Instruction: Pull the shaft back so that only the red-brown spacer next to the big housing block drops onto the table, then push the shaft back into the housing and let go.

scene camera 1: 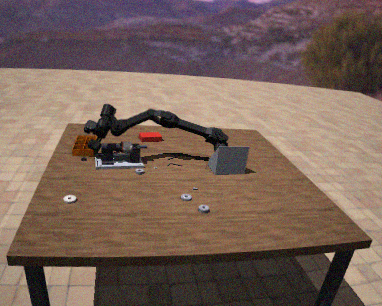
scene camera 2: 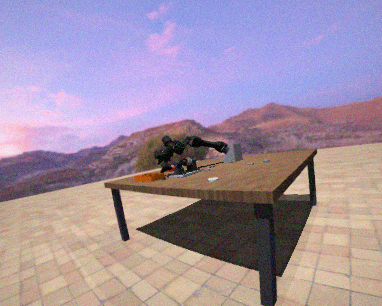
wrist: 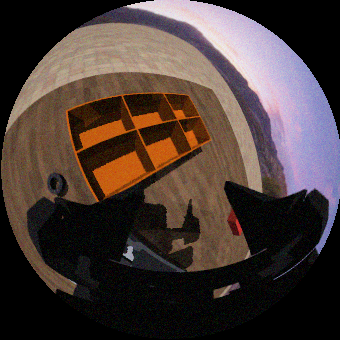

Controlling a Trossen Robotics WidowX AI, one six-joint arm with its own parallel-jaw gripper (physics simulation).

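Places are measured from the arm's base along level axes (x ahead, y left, z up), in millimetres.
Where they show: gripper, between the fingertips: (scene camera 1: 99, 140) (scene camera 2: 159, 168) (wrist: 184, 186); arm's base, origin of its link: (scene camera 1: 222, 154) (scene camera 2: 229, 153).
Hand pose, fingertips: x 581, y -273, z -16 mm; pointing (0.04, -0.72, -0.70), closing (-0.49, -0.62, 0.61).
Note:
Things, the pixels of their top centre, and the offset from my fingertips. "pt": a spot on its surface instead.
- dark housing assembly, a spot on its surface: (scene camera 1: 135, 154) (scene camera 2: 194, 164) pt 161 mm back, 184 mm left, 7 mm down
- shaft, a spot on its surface: (scene camera 1: 144, 147) pt 209 mm back, 163 mm left, 20 mm up
- orange compartment tray, centre of its top: (wrist: 159, 122) (scene camera 1: 85, 142) (scene camera 2: 148, 174) 75 mm ahead, 37 mm right, 24 mm down
- dark ring, centre of its top: (wrist: 54, 183) 85 mm ahead, 113 mm left, 49 mm down
- red block, centre of its top: (wrist: 241, 219) (scene camera 1: 150, 134) 307 mm back, 154 mm right, 29 mm down
- white ring, centre of its top: (scene camera 1: 69, 198) 150 mm ahead, 494 mm left, 50 mm down
A dark housing assembly (scene camera 1: 135, 154) (scene camera 2: 191, 164) stands on a pale base plate (scene camera 1: 120, 165) at the left of the table. The shaft (scene camera 1: 144, 147) sticks out at its right end in scene camera 1. A small dull reddish-grey band shows around the shaft line between the dark parts, too small and blurred to tell which spacer it is. My gripper (scene camera 1: 95, 144) (wrist: 184, 186) is open and empty, low at the assembly's left end; its fingers stand wide apart in the wrist view. The arm hides part of the assembly. No red-brown spacer can be made out on the table.
An orange compartment tray (scene camera 1: 77, 146) (scene camera 2: 149, 177) (wrist: 137, 130) stands beyond the gripper, with a dark ring (wrist: 50, 184) near it. A red block (scene camera 1: 150, 136) (wrist: 234, 223) lies behind. A grey wedge (scene camera 1: 232, 161) (scene camera 2: 234, 152) stands right. A white ring (scene camera 1: 73, 200) and several grey rings lie in front.

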